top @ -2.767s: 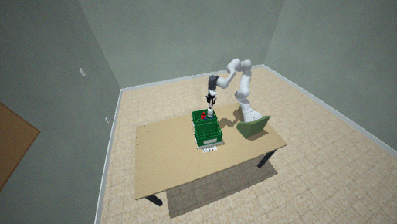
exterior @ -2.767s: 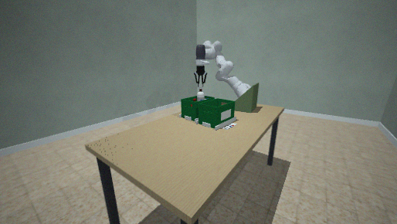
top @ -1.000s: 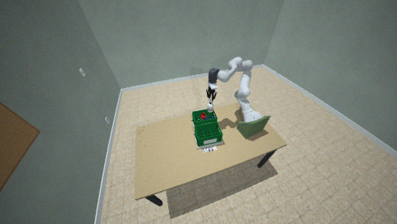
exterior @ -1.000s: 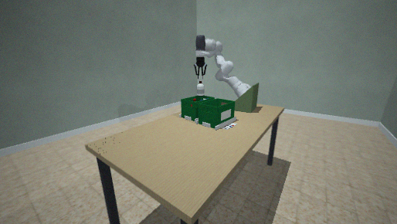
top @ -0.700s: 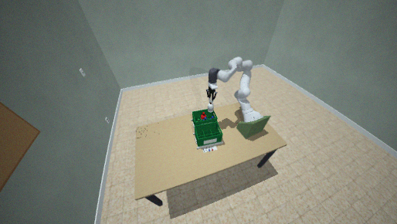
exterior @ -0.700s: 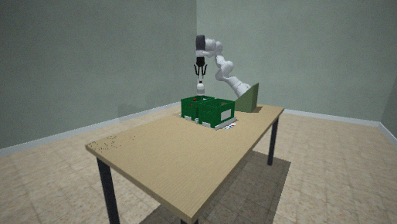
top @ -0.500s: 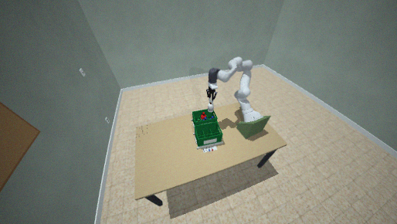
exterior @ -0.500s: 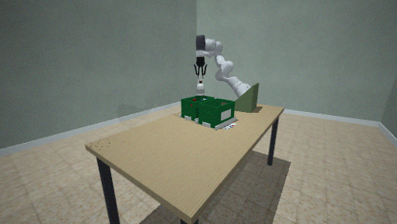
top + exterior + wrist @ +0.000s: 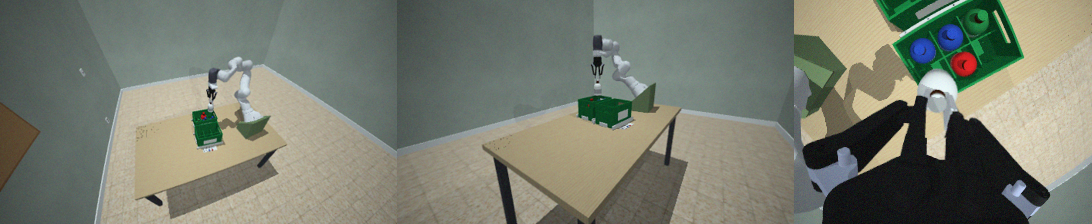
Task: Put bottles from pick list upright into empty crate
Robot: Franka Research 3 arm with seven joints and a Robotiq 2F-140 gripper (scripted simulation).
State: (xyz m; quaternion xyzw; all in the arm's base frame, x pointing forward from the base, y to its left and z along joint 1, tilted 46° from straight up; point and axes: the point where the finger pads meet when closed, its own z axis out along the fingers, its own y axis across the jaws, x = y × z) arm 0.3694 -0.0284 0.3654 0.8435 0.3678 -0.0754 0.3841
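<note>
The white-capped bottle is 8 cm below my hand. From my hand the other things lie so: blue-capped bottle 26 cm below, 9 cm to the left; then red-labelled bottle 26 cm below, 9 cm ahead; then green-capped bottle 26 cm below, 18 cm ahead, 9 cm to the left.
</note>
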